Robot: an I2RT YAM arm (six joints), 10 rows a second.
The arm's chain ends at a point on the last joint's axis. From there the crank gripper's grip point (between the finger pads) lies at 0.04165 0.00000 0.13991 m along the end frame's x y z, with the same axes.
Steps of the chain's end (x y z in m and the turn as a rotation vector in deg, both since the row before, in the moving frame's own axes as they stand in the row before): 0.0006 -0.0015 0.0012 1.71 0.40 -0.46; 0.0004 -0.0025 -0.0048 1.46 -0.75 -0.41; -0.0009 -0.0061 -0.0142 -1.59 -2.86 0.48; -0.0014 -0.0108 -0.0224 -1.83 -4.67 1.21; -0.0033 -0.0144 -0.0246 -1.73 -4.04 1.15
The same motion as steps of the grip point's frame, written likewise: 0.0016 -0.0060 0.0008 1.71 0.40 -0.46; -0.0014 -0.0064 -0.0043 1.46 -0.75 -0.41; -0.0079 -0.0019 -0.0124 -1.59 -2.86 0.48; -0.0130 -0.0055 -0.0196 -1.83 -4.67 1.21; -0.0133 -0.0094 -0.0221 -1.73 -4.04 1.15
